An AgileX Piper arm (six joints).
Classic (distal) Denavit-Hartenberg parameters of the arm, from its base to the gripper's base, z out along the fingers. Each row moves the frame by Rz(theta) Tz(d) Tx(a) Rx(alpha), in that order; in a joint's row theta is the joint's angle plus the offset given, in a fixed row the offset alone. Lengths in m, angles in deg.
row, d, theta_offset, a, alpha
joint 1, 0.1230, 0.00, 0.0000, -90.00
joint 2, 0.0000, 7.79, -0.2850, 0.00
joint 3, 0.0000, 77.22, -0.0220, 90.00
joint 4, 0.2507, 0.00, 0.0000, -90.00
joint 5, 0.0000, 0.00, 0.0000, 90.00
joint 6, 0.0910, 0.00, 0.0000, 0.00
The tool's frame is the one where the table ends.
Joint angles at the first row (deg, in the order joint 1, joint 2, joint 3, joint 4, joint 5, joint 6):
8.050 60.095 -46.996 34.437 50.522 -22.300
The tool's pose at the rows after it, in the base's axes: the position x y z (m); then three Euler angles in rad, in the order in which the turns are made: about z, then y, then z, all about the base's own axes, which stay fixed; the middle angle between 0 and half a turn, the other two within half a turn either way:
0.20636 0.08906 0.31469 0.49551 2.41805 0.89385
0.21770 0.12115 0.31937 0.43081 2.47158 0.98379
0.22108 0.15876 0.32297 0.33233 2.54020 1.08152
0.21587 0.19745 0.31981 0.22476 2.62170 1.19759
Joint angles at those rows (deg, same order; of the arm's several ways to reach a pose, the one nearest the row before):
14.018 66.440 -53.159 31.019 50.955 -21.986
21.679 71.952 -59.044 26.592 52.140 -20.874
29.922 77.310 -65.266 21.569 54.745 -21.111
37.924 82.465 -70.363 17.417 57.902 -23.842

